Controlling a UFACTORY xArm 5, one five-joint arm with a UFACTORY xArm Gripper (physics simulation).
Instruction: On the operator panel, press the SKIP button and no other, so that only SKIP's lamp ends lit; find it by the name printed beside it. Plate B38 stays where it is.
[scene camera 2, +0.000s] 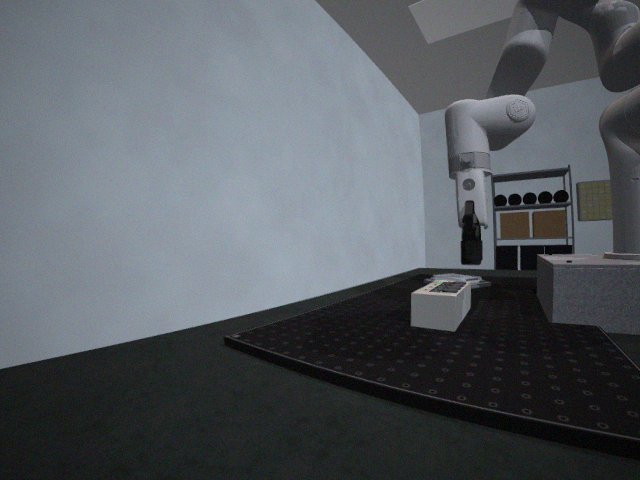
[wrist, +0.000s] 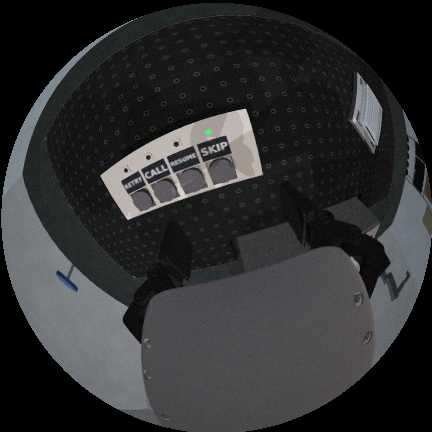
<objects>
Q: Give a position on an operator panel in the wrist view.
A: At 229, 134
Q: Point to the gripper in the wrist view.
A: At 231, 215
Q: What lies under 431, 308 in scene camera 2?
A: An operator panel.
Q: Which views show the gripper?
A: Scene camera 2 and the wrist view: all of them.
</objects>
